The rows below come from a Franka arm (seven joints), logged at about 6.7 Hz.
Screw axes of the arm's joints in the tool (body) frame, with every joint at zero. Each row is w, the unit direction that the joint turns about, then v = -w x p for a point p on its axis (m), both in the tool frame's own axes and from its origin. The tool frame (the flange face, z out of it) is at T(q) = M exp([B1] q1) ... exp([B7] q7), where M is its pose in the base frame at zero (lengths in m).
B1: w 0 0 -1 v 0.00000 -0.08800 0.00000
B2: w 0 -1 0 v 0.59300 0.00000 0.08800
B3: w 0 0 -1 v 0.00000 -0.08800 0.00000
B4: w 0 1 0 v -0.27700 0.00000 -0.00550
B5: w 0 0 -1 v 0.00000 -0.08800 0.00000
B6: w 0 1 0 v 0.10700 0.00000 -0.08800
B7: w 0 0 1 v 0.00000 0.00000 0.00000
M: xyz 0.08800 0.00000 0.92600 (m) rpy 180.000 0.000 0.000 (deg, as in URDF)
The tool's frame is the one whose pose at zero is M.
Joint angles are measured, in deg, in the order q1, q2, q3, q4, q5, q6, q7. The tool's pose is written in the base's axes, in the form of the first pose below.
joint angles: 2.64 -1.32 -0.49 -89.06 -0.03 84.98 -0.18
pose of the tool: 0.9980 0.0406 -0.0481 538.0; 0.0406 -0.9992 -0.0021 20.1; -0.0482 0.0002 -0.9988 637.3; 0 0 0 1
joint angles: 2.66 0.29 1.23 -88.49 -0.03 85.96 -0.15
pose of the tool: 0.9963 0.0704 -0.0491 547.6; 0.0703 -0.9975 -0.0038 37.1; -0.0492 0.0003 -0.9988 628.0; 0 0 0 1
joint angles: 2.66 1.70 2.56 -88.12 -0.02 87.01 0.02
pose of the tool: 0.9947 0.0906 -0.0489 555.9; 0.0906 -0.9959 -0.0035 50.4; -0.0490 -0.0010 -0.9988 619.0; 0 0 0 1
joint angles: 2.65 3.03 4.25 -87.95 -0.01 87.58 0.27
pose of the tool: 0.9916 0.1154 -0.0592 561.9; 0.1154 -0.9933 -0.0034 66.8; -0.0592 -0.0035 -0.9982 608.2; 0 0 0 1
